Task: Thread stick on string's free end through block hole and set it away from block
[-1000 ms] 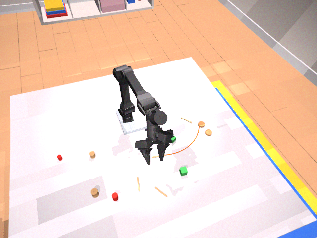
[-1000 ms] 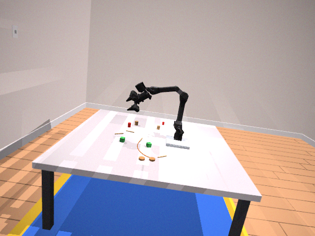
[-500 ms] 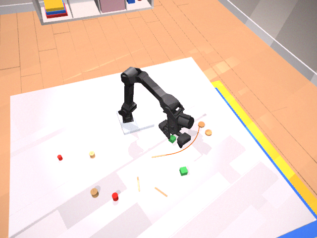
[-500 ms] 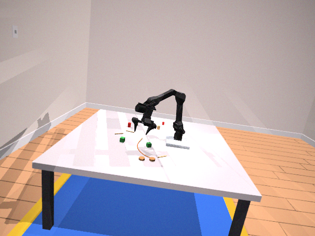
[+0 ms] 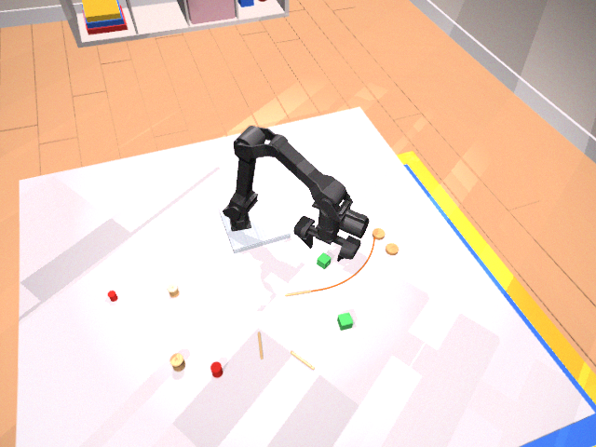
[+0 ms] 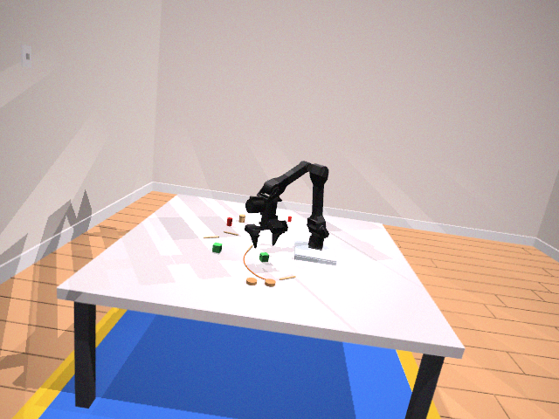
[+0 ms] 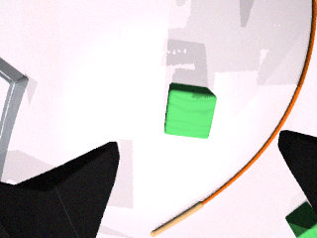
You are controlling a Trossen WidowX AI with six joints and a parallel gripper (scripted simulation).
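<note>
The green block lies 10 mm behind my gripper tip and 40 mm below it.
</note>
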